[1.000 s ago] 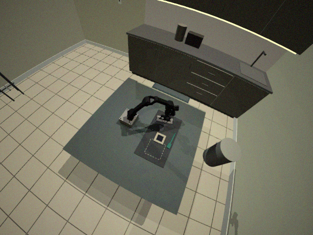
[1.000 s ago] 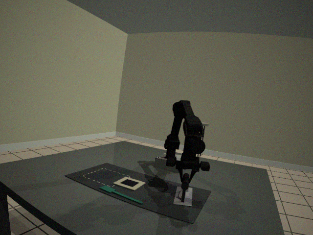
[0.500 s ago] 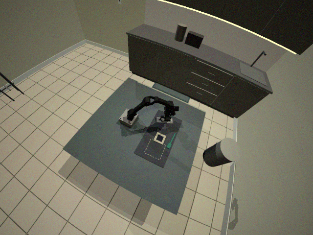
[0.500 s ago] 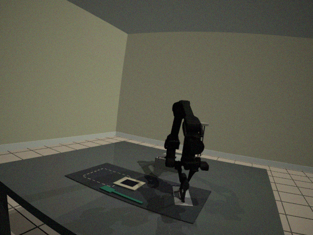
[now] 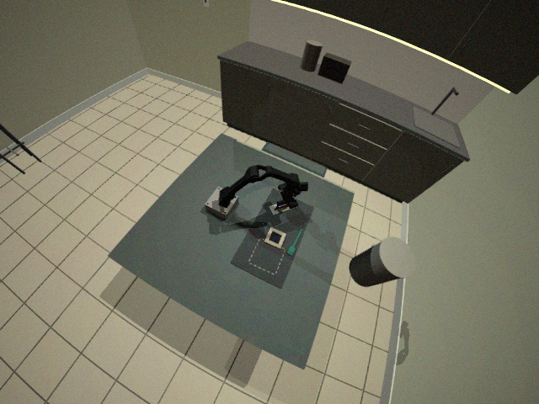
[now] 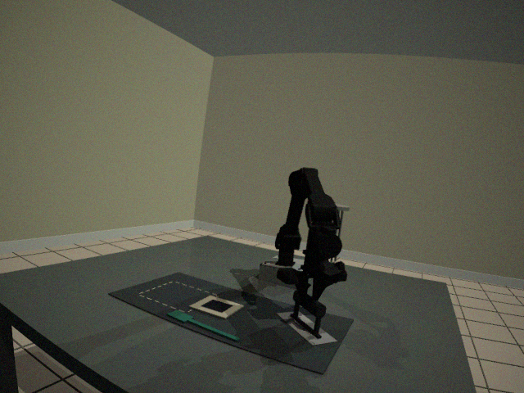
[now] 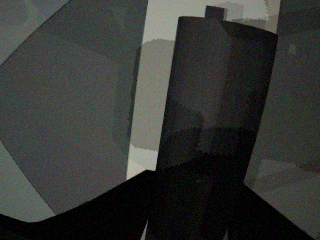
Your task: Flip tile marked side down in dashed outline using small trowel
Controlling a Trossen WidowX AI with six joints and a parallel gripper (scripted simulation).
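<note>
The trowel is 2 cm behind my gripper tip, 1 cm to the right of it and 3 cm below it. The rest, counted from my gripper tip: tile: 1 cm ahead, 25 cm to the right, 6 cm below; then dark mat: 21 cm to the right, 8 cm below; then green flat tool: 14 cm ahead, 26 cm to the right, 6 cm below.
</note>
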